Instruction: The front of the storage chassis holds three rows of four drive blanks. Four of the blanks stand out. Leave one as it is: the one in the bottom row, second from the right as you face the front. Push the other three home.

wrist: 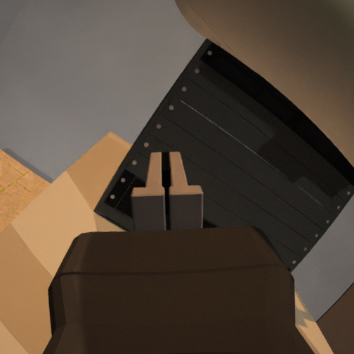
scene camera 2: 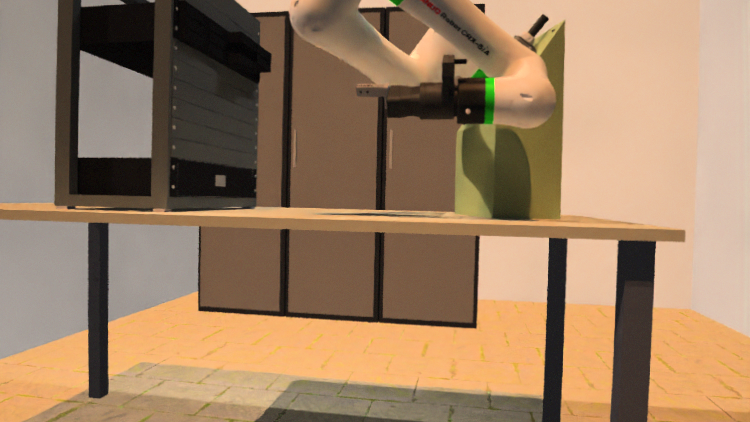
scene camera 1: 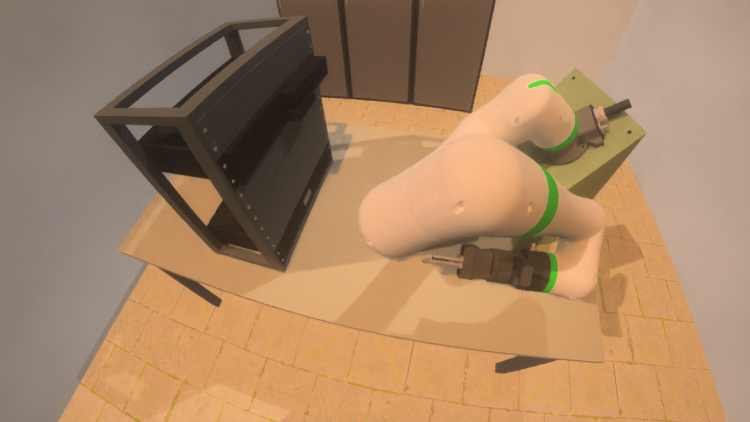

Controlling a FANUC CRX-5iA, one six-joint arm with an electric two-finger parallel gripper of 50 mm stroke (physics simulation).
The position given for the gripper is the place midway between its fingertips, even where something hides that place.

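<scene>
Rack [scene camera 2: 206, 69] visible; the rack appears also in scene camera 1 [scene camera 1: 255, 127] and in the wrist view [wrist: 239, 188]. Gripper [scene camera 2: 357, 90] visible; the gripper appears also in scene camera 1 [scene camera 1: 432, 257] and in the wrist view [wrist: 165, 170].
</scene>
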